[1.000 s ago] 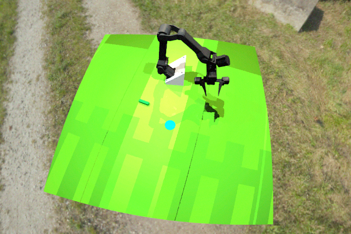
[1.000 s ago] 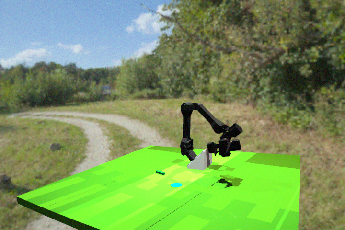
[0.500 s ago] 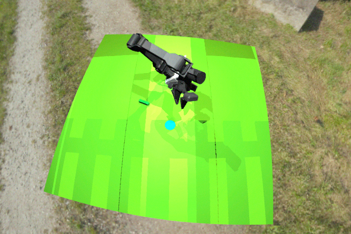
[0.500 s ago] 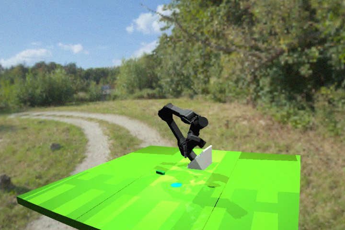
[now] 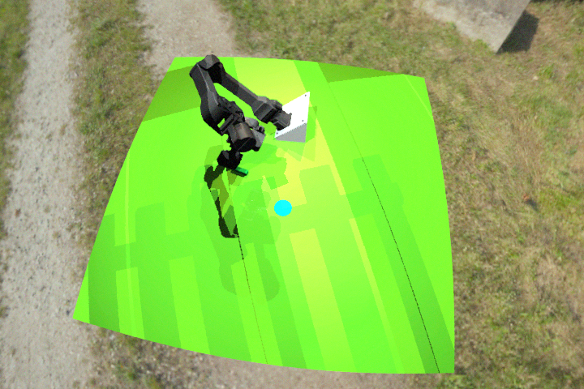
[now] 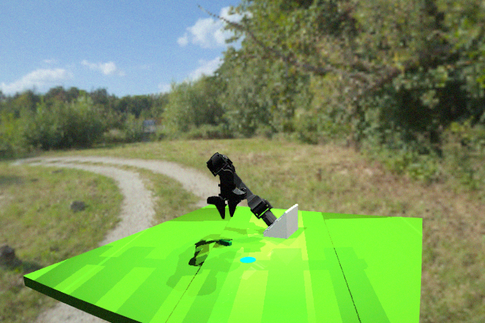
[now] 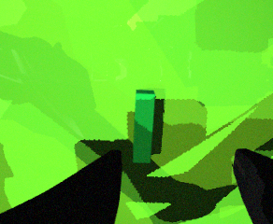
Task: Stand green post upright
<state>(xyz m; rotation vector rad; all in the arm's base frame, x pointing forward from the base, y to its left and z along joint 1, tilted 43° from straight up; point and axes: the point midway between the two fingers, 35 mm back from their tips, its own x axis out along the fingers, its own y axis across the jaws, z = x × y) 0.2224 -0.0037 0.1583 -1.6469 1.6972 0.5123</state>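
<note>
Right now my gripper tip is 2 cm past the green post, 3 cm to the left of it and 12 cm above it. Round my gripper tip: cyan circle (11 cm ahead, 15 cm to the left, 12 cm below).
</note>
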